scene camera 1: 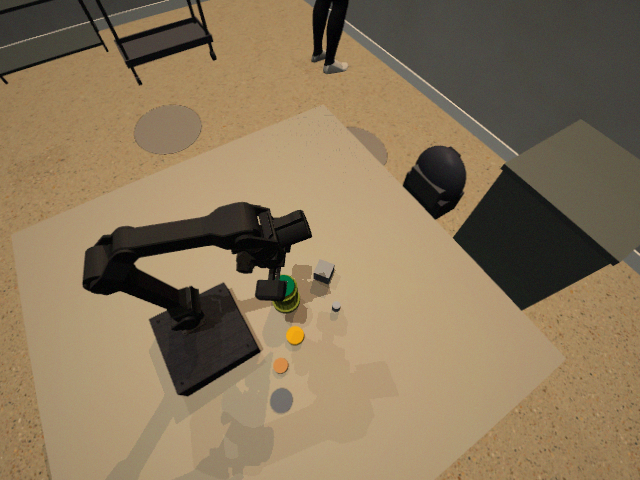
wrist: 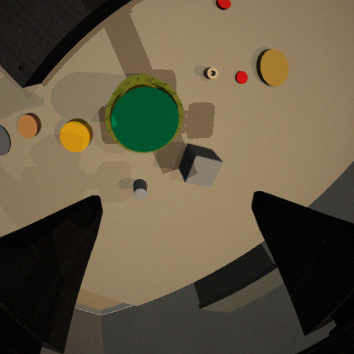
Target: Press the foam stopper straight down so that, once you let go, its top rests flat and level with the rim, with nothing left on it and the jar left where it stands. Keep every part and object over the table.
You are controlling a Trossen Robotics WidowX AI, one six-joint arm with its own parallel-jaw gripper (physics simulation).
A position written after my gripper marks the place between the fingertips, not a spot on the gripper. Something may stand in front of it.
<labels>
my gripper: scene camera 1 286,268; wrist 178,202
mustard disc: wrist 271,65
</labels>
